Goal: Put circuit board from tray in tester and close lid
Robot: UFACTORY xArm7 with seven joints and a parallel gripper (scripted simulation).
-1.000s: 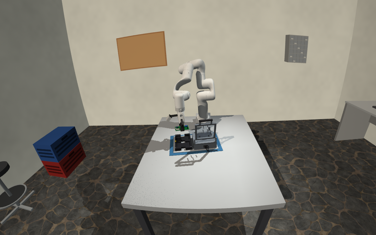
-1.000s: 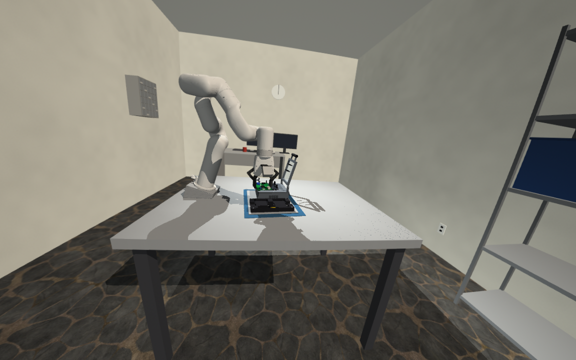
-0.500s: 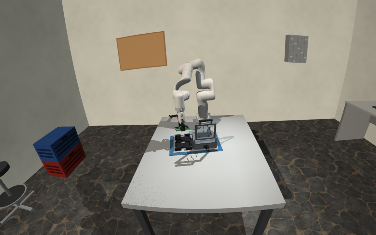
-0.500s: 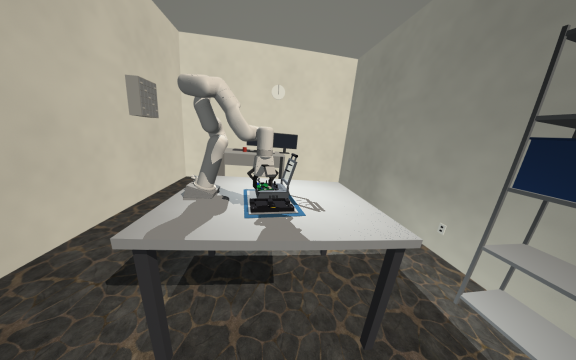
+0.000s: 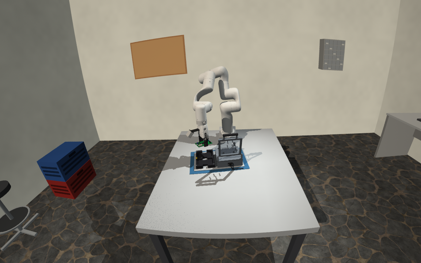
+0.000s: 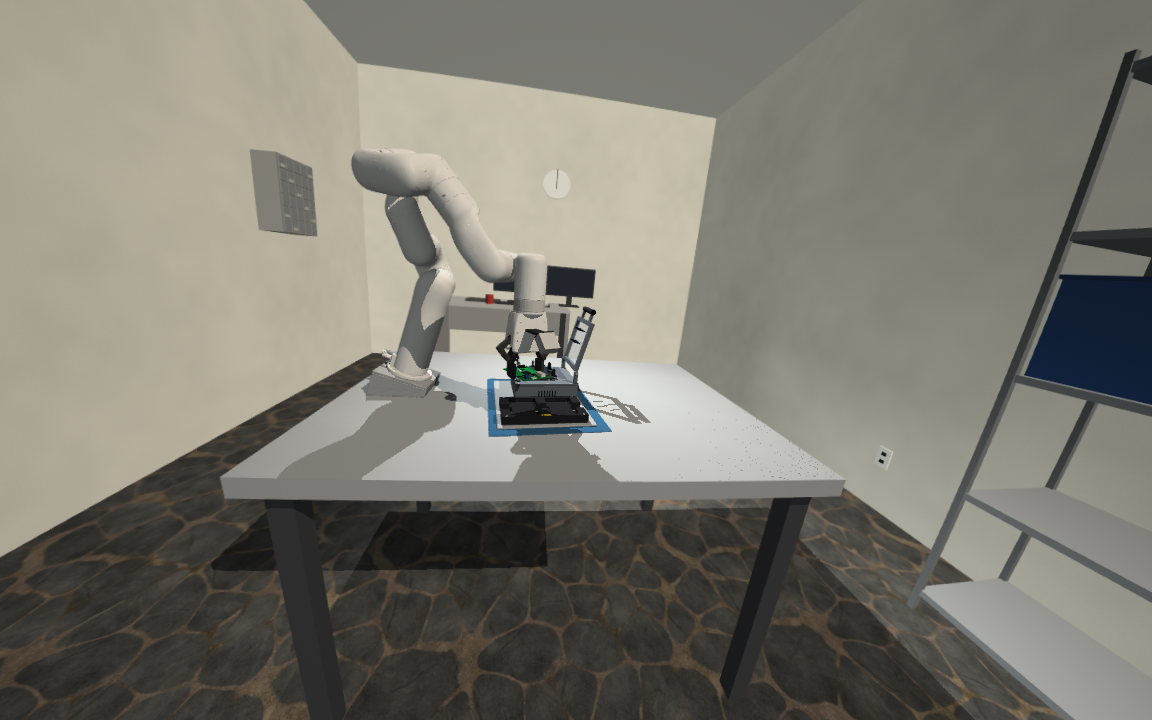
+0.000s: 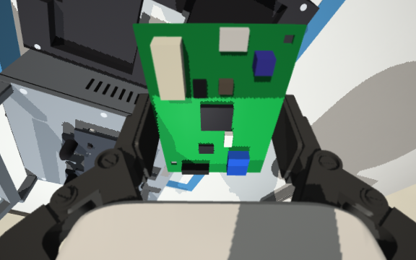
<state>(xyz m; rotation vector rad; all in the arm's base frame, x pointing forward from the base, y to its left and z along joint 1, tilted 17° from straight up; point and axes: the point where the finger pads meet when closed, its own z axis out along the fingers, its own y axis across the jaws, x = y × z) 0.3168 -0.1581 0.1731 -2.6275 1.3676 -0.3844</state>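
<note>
My gripper is now right at the green circuit board. From my hand the other things lie so: lid 200 mm to the left, 150 mm ahead, 60 mm above; then tester plate 190 mm to the left, 50 mm below, 30 mm ahead; then black latch hook 220 mm to the left, 50 mm behind, 40 mm below.
</note>
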